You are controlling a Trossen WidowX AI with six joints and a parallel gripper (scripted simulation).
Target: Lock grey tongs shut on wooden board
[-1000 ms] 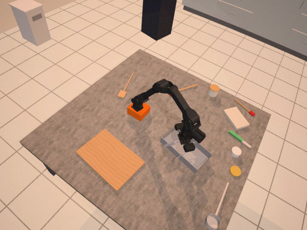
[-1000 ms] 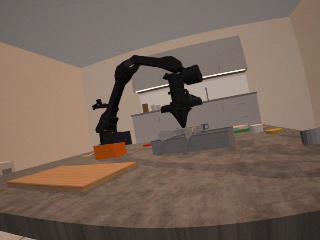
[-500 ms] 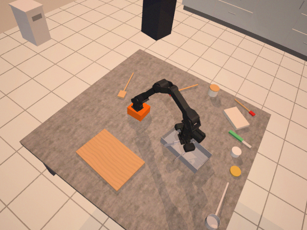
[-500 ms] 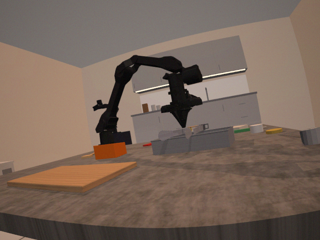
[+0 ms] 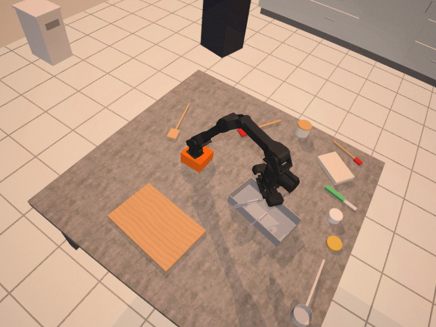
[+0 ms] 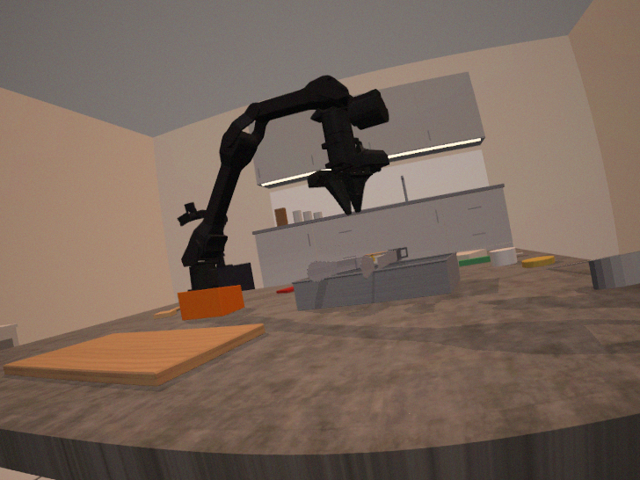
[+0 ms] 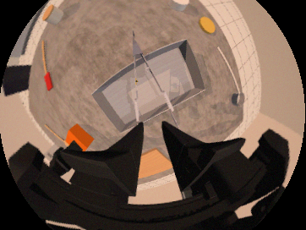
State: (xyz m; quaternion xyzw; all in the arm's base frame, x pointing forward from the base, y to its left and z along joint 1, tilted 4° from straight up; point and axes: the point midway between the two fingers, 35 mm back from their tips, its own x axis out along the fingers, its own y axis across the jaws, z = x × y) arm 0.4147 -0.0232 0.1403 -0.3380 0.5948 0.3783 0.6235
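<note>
My gripper tip is 14 cm above the grey roasting tin, 3 cm to the right of it and 2 cm short of it. The rest, counted from my gripper tip: wooden board: 35 cm to the right, 27 cm behind, 16 cm below; then yellow disc: 34 cm ahead, 16 cm below, 15 cm to the left; then white cylinder: 27 cm ahead, 26 cm to the left, 15 cm below.
</note>
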